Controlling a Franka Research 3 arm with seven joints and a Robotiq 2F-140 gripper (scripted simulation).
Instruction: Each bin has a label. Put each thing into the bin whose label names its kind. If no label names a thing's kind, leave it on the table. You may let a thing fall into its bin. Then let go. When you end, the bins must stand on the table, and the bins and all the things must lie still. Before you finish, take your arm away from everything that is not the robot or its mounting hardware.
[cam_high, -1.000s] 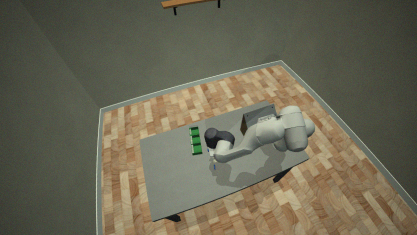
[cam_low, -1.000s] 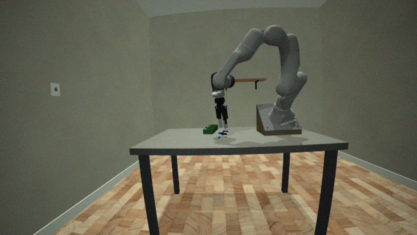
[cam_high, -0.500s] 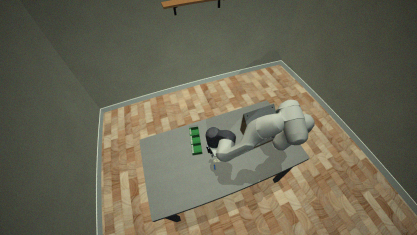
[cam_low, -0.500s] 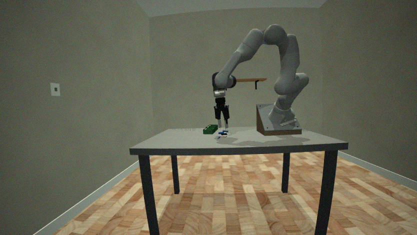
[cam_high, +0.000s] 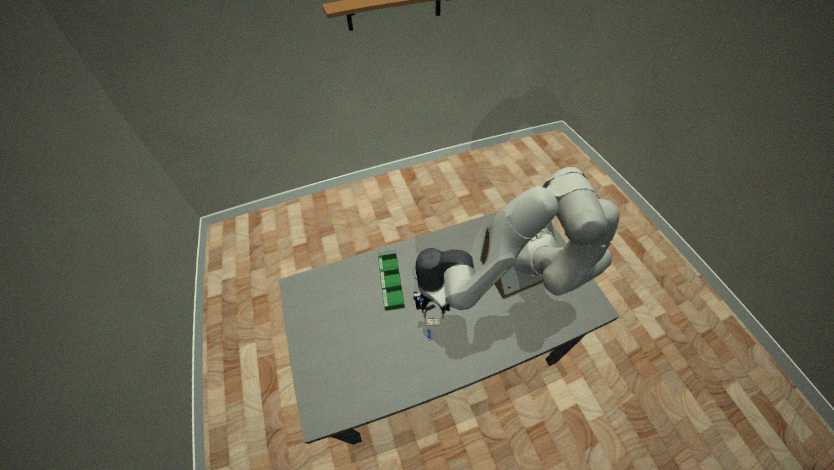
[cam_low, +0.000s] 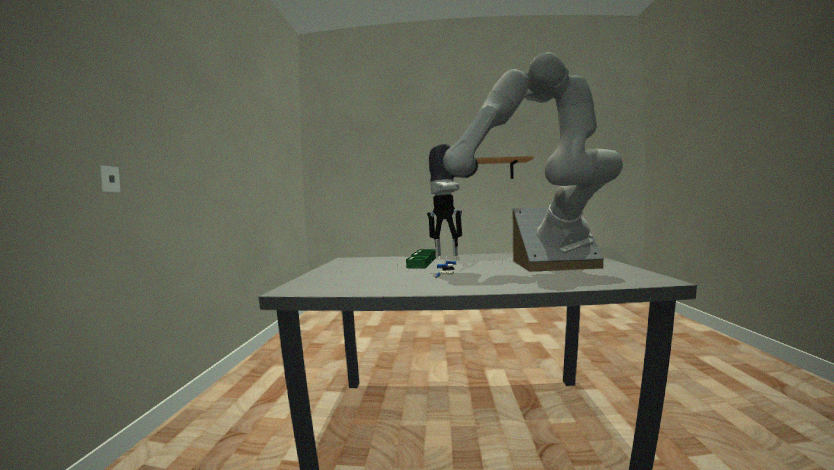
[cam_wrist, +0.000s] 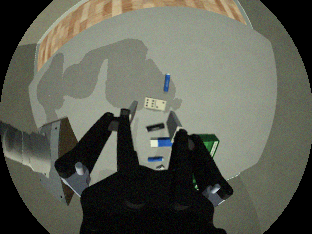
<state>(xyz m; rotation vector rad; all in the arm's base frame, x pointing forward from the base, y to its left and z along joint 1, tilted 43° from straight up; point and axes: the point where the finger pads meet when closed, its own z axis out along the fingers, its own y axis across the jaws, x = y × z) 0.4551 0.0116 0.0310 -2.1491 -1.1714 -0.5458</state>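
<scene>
The white thing lies 9 cm below my hand. From my hand the other things lie so: blue-and-white piece (1 cm behind, 11 cm to the right, 9 cm below); then black piece (2 cm behind, 6 cm to the right, 9 cm below); then pale grey piece (4 cm behind, 22 cm to the right, 9 cm below).
</scene>
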